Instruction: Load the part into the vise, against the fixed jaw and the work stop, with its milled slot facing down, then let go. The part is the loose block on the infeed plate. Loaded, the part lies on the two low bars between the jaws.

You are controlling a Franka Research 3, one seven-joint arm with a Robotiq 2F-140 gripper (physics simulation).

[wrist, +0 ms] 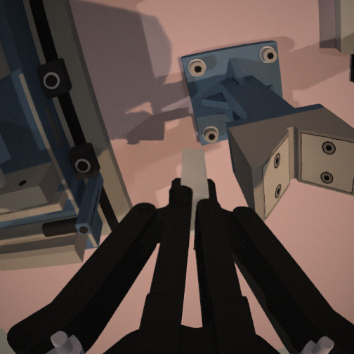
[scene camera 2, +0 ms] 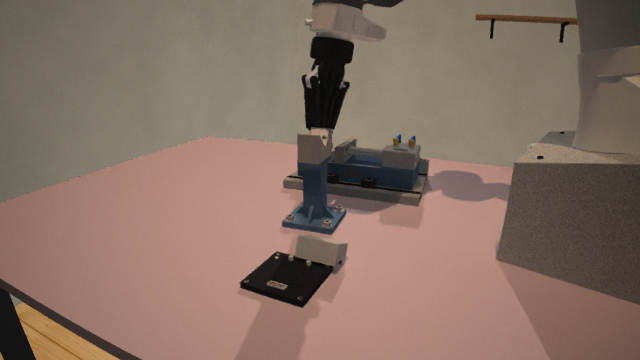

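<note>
The part, a light grey block (scene camera 2: 321, 250) (wrist: 345, 25), stands at the back edge of the black infeed plate (scene camera 2: 285, 280); in the wrist view it is cut off at the top right. Its milled slot cannot be made out. The vise (scene camera 2: 372, 172) (wrist: 30, 125) stands farther back, with an upright jaw (scene camera 2: 345, 150) and a larger jaw block (scene camera 2: 401, 156); no part shows between them. My gripper (scene camera 2: 320, 128) (wrist: 191, 165) is shut and empty, pointing down. Its pads appear beside the stand's head in the wrist view and are largely hidden behind it in the scene view.
A blue stand (scene camera 2: 314, 187) (wrist: 257, 97) with a grey V-shaped head (scene camera 2: 311, 148) (wrist: 250, 150) rises between the infeed plate and the vise, close to my fingers. The vise's grey base plate (scene camera 2: 350, 190) has dark clamps along its side. The robot's speckled base block (scene camera 2: 570, 220) is at the right.
</note>
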